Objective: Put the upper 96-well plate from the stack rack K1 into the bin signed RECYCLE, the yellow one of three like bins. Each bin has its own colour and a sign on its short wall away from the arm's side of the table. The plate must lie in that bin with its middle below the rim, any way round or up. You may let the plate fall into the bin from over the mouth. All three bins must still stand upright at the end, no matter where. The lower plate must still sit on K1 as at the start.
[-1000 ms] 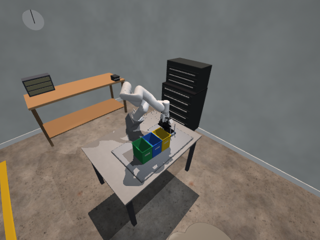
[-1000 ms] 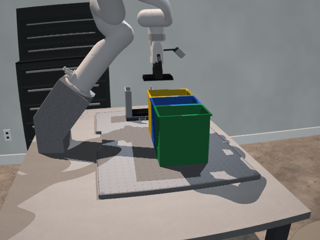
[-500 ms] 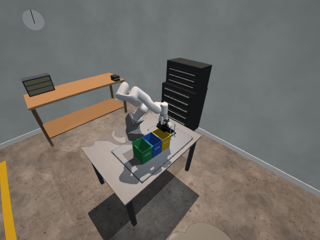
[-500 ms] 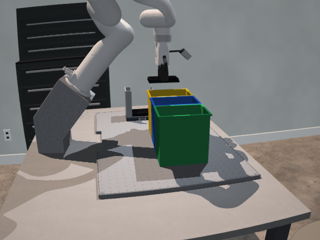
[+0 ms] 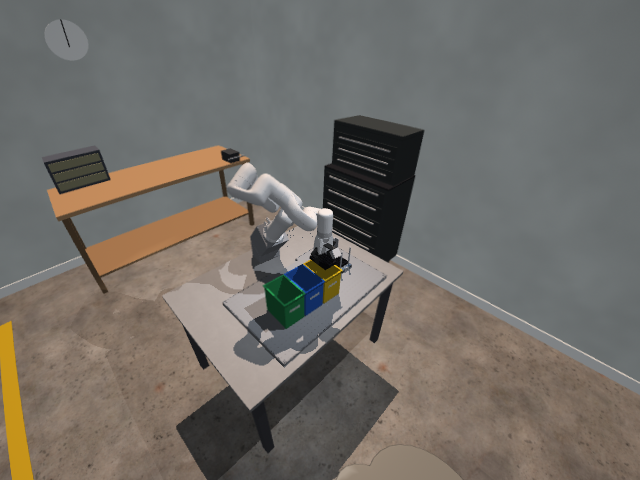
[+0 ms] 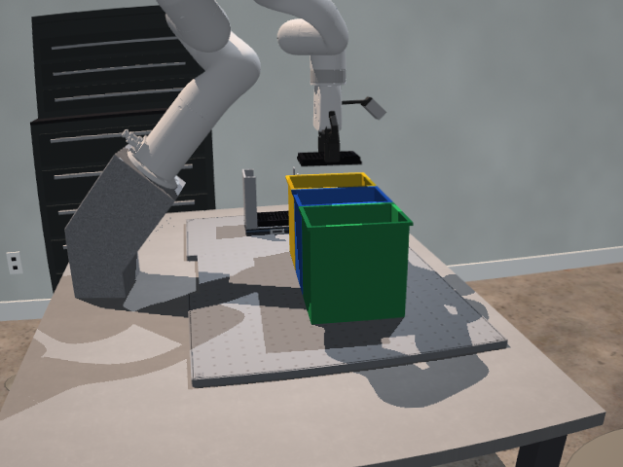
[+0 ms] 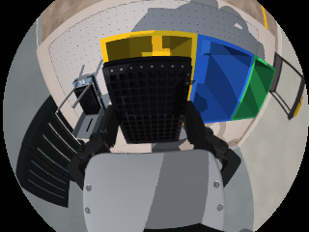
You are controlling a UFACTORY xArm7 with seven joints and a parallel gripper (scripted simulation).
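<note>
My gripper is now 15 cm above the yellow bin. Round my hand: green bin (26 cm to the right, 15 cm below, 5 cm behind); then blue bin (15 cm below, 13 cm to the right, 2 cm behind).
</note>
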